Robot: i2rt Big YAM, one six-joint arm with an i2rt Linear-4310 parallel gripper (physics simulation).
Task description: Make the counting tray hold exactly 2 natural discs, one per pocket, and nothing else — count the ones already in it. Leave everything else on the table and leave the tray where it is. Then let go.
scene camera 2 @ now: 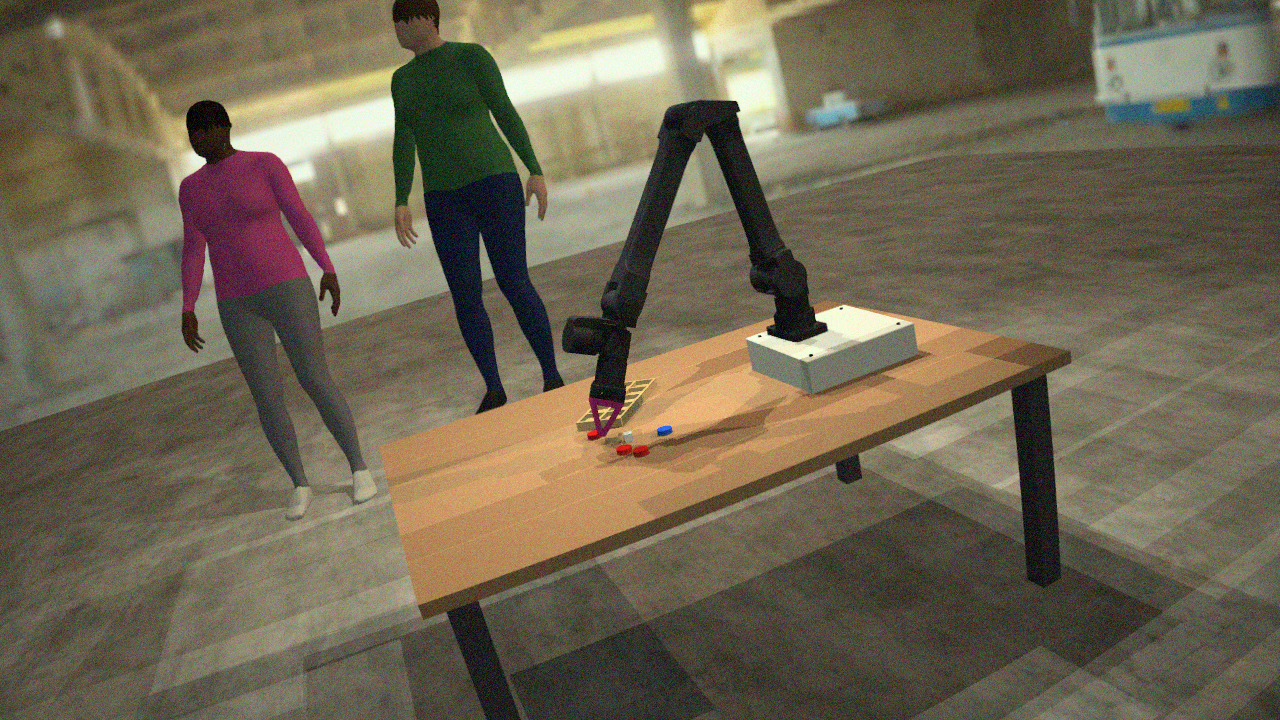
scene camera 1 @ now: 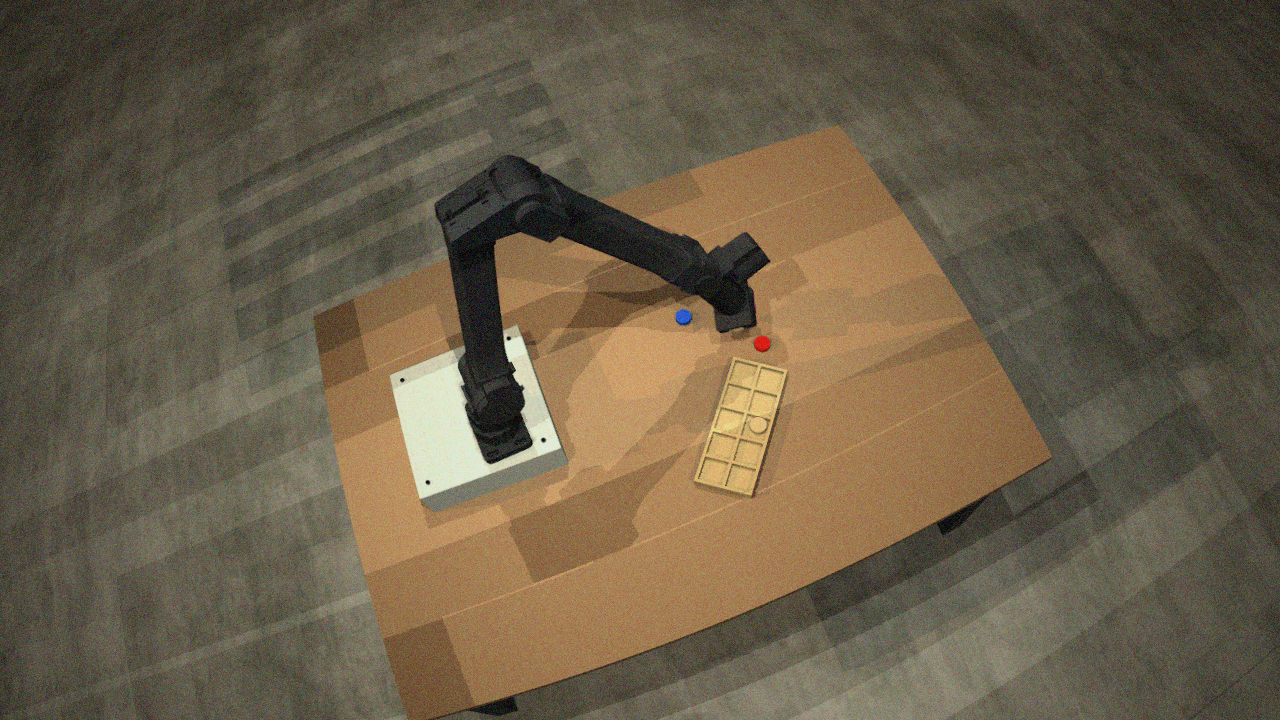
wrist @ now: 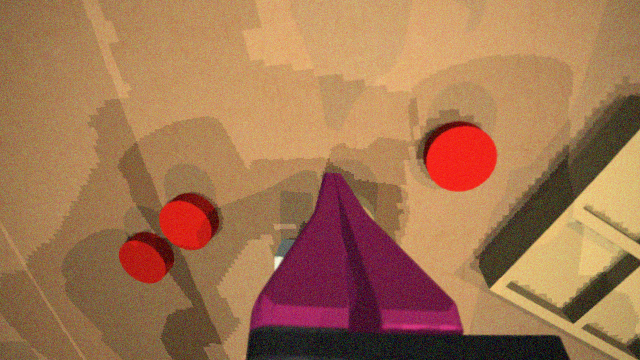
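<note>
The wooden counting tray [scene camera 1: 725, 489] [scene camera 2: 586, 428] [wrist: 540, 314] has two rows of pockets. One natural disc [scene camera 1: 758, 424] sits in a pocket of the right-hand row in scene camera 1. Another natural disc [wrist: 369, 208] lies on the table, mostly hidden behind the fingers in the wrist view; a thin sliver of its edge shows. My gripper [scene camera 2: 602, 434] [wrist: 330, 183] is shut and empty, its magenta fingertips together low over the table, near this disc and off the tray's near end. The arm hides the fingers in scene camera 1.
A red disc [scene camera 1: 761, 343] [scene camera 2: 592, 435] [wrist: 461, 157] lies between fingertips and tray. Two more red discs, one [scene camera 2: 623, 449] [wrist: 185, 225] beside another [scene camera 2: 640, 451] [wrist: 143, 261], lie on the other side. A pale cube [scene camera 2: 627, 437] [wrist: 278, 262] and a blue disc [scene camera 1: 683, 317] [scene camera 2: 664, 430] are nearby.
</note>
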